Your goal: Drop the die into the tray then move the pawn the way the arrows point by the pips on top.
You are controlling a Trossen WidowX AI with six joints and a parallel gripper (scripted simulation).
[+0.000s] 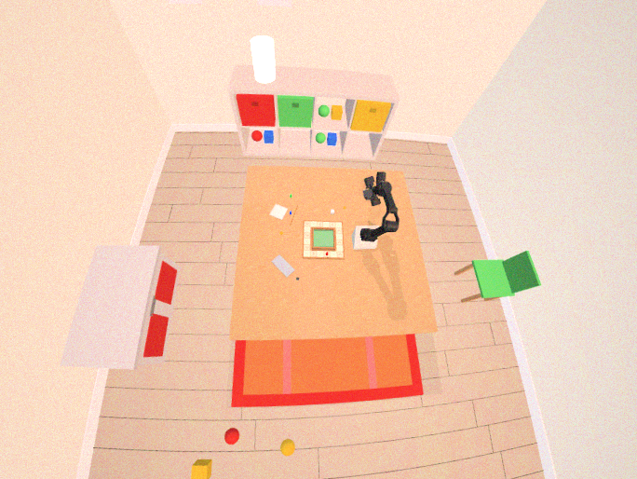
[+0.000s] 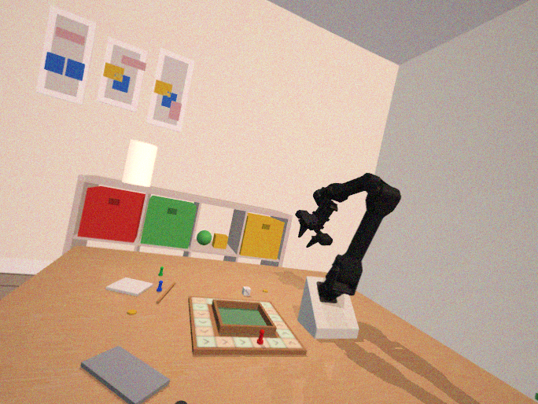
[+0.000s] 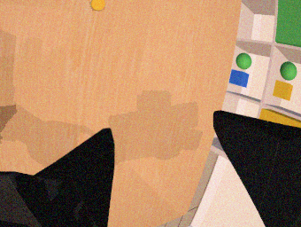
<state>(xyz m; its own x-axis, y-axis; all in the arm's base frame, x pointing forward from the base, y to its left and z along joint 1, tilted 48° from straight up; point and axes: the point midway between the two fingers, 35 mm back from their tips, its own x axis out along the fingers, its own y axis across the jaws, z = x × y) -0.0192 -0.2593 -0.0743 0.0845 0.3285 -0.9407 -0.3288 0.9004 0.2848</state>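
The white die is 210 mm ahead of my gripper tip, 20 mm to the left of it and 210 mm below it. Round my gripper tip: red pawn 270 mm ahead, 360 mm to the left, 200 mm below; blue pawn 520 mm ahead, 30 mm to the left, 210 mm below; pencil 490 mm ahead, 50 mm to the left, 220 mm below.
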